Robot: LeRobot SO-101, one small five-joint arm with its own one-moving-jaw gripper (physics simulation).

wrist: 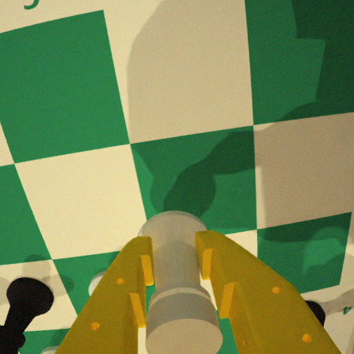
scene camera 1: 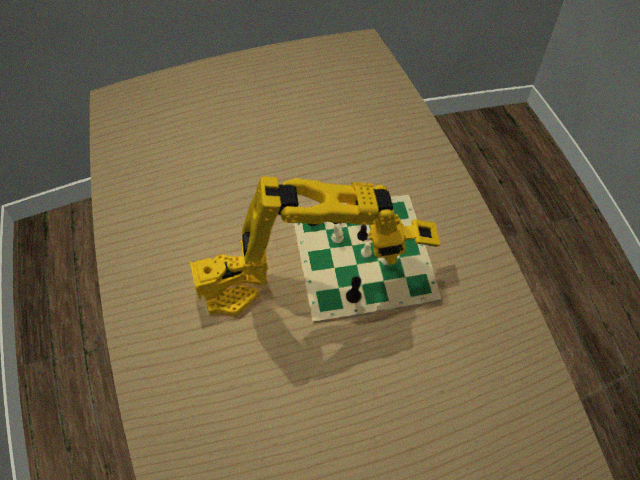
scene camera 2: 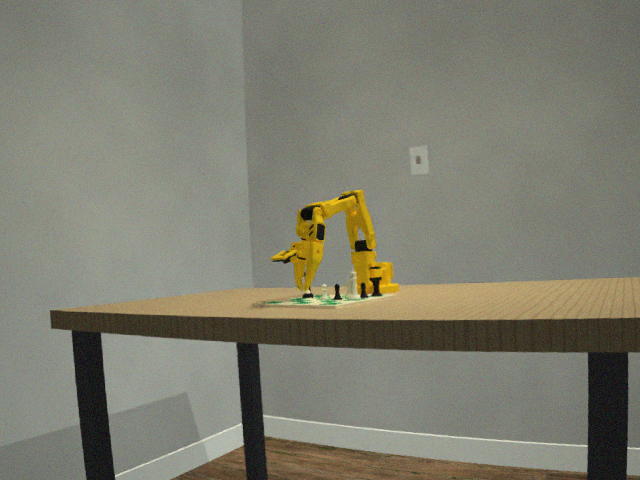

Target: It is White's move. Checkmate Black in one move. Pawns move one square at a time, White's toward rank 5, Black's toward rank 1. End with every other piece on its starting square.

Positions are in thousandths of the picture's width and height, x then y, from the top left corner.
Scene:
A chessboard shows in the wrist view (657, 335), in scene camera 1 (513, 559) and in scene camera 2 (468, 630).

